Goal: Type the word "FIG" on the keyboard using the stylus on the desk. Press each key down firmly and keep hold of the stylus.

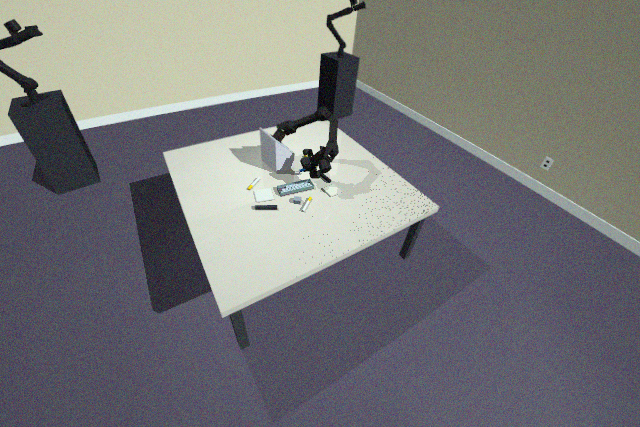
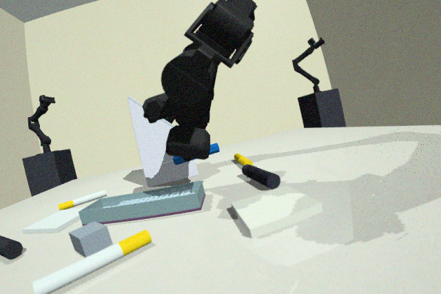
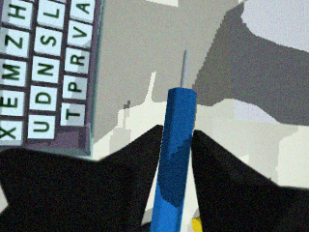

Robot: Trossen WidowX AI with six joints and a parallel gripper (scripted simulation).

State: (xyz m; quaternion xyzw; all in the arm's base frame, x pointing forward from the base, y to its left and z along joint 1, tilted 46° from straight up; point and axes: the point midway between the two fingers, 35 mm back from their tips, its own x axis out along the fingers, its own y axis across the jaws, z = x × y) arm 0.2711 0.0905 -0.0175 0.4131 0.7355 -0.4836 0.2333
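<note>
Right now my gripper tip is 1 cm to the left of the blue stylus. Also, from my gripper tip: F key (3 cm ahead, 12 cm to the right, 5 cm below); grey cube (16 cm ahead, 15 cm to the right, 6 cm below).
</note>
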